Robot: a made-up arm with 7 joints. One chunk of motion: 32 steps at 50 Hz.
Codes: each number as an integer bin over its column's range. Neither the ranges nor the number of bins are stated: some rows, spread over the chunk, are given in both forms.
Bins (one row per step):
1: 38 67 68 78 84 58 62
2: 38 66 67 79 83 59 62
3: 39 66 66 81 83 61 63
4: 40 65 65 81 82 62 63
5: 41 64 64 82 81 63 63
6: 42 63 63 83 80 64 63
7: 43 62 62 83 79 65 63
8: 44 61 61 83 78 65 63
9: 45 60 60 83 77 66 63
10: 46 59 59 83 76 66 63
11: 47 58 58 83 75 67 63
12: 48 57 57 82 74 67 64
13: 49 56 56 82 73 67 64
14: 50 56 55 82 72 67 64
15: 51 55 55 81 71 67 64
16: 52 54 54 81 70 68 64
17: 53 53 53 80 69 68 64
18: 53 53 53 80 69 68 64
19: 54 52 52 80 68 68 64
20: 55 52 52 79 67 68 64
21: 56 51 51 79 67 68 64
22: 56 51 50 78 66 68 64
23: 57 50 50 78 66 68 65
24: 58 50 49 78 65 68 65
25: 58 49 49 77 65 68 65
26: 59 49 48 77 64 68 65
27: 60 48 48 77 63 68 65
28: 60 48 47 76 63 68 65
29: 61 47 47 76 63 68 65
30: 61 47 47 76 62 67 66
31: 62 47 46 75 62 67 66
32: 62 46 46 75 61 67 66
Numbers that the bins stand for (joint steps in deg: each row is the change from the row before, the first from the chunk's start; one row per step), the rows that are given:
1: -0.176 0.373 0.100 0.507 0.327 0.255 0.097
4: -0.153 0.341 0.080 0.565 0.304 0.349 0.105
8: -0.108 0.277 0.054 0.603 0.258 0.420 0.105
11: -0.074 0.230 0.035 0.603 0.224 0.467 0.105
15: -0.028 0.182 0.016 0.565 0.178 0.467 0.114
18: -0.005 0.151 0.003 0.545 0.155 0.490 0.114
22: 0.029 0.119 -0.017 0.507 0.120 0.490 0.114
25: 0.052 0.087 -0.023 0.488 0.108 0.490 0.122
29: 0.086 0.055 -0.036 0.469 0.085 0.490 0.122
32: 0.098 0.039 -0.043 0.449 0.062 0.467 0.130
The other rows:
2: -0.176 0.357 0.093 0.526 0.316 0.279 0.097
3: -0.165 0.357 0.087 0.565 0.316 0.326 0.105
5: -0.142 0.325 0.074 0.584 0.293 0.373 0.105
6: -0.131 0.309 0.067 0.603 0.281 0.396 0.105
7: -0.119 0.293 0.061 0.603 0.270 0.420 0.105
9: -0.096 0.262 0.048 0.603 0.247 0.443 0.105
10: -0.085 0.246 0.041 0.603 0.235 0.443 0.105
12: -0.062 0.214 0.028 0.584 0.212 0.467 0.114
13: -0.051 0.198 0.022 0.584 0.201 0.467 0.114
14: -0.039 0.198 0.016 0.584 0.189 0.467 0.114
16: -0.016 0.166 0.009 0.565 0.166 0.490 0.114
17: -0.005 0.151 0.003 0.545 0.155 0.490 0.114
19: 0.006 0.135 -0.004 0.545 0.143 0.490 0.114
20: 0.018 0.135 -0.004 0.526 0.132 0.490 0.114
21: 0.029 0.119 -0.010 0.526 0.132 0.490 0.114
23: 0.041 0.103 -0.017 0.507 0.120 0.490 0.122
24: 0.052 0.103 -0.023 0.507 0.108 0.490 0.122
26: 0.063 0.087 -0.030 0.488 0.097 0.490 0.122
27: 0.075 0.071 -0.030 0.488 0.085 0.490 0.122
28: 0.075 0.071 -0.036 0.469 0.085 0.490 0.122
30: 0.086 0.055 -0.036 0.469 0.074 0.467 0.130
31: 0.098 0.055 -0.043 0.449 0.074 0.467 0.130

